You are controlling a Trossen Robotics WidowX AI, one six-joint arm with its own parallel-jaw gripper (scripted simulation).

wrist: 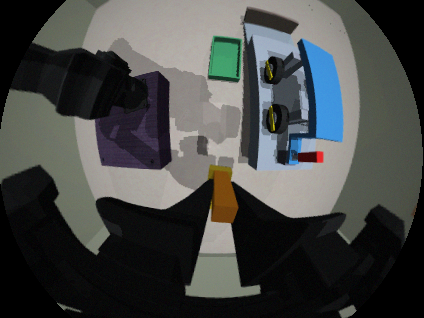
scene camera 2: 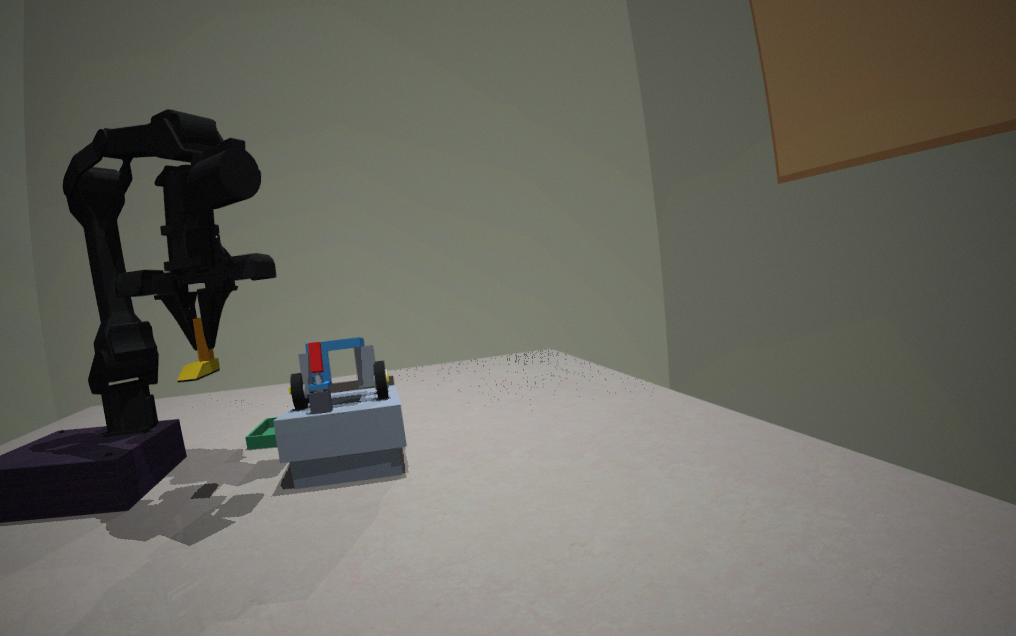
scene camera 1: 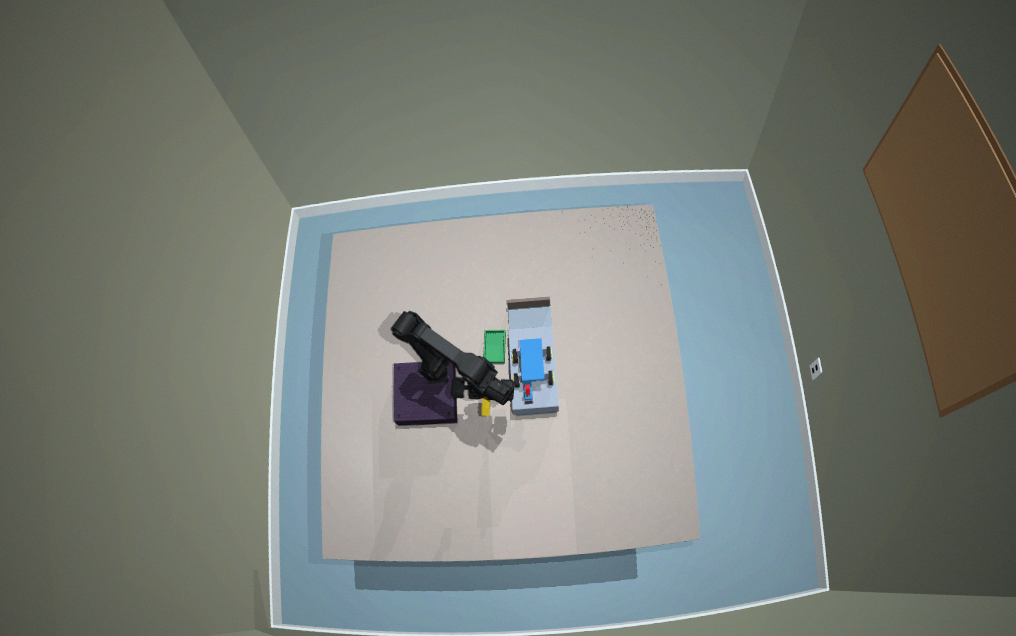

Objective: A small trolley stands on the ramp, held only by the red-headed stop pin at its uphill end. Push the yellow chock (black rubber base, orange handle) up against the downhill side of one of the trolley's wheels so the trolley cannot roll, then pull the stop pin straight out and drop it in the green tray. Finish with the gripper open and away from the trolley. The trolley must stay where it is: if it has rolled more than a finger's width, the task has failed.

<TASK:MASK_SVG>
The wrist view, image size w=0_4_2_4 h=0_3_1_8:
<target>my gripper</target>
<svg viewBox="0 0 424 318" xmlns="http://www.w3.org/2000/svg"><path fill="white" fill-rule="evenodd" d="M0 183L5 212L21 254L53 300L73 308L64 308L72 318L341 318L339 312L353 304L357 311L391 270L407 238L403 220L383 204L369 210L364 219L367 226L352 243L347 243L337 234L347 218L344 212L288 218L231 180L239 206L231 224L240 287L260 284L261 294L204 298L187 295L185 286L191 286L215 186L213 179L167 210L137 206L113 196L97 199L96 211L109 231L97 255L79 242L53 200L59 192L52 175L43 167L27 168Z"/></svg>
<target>yellow chock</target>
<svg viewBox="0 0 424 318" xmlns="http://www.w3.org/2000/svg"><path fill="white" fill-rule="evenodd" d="M209 164L208 179L213 179L213 183L215 183L211 207L209 207L209 210L211 210L211 222L233 223L235 222L239 206L237 206L236 195L231 184L232 168Z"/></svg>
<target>blue trolley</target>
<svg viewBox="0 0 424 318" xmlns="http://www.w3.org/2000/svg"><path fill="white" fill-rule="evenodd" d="M304 39L297 43L299 52L292 51L285 60L271 56L264 68L265 82L271 84L280 83L281 79L289 78L300 67L304 68L309 110L304 111L304 108L300 108L299 111L289 112L284 104L275 103L273 106L271 104L265 118L268 131L277 135L283 134L288 124L308 122L307 134L289 134L288 164L300 163L299 160L292 160L292 154L300 154L301 139L320 138L329 142L341 142L343 139L343 98L333 56Z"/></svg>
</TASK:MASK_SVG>
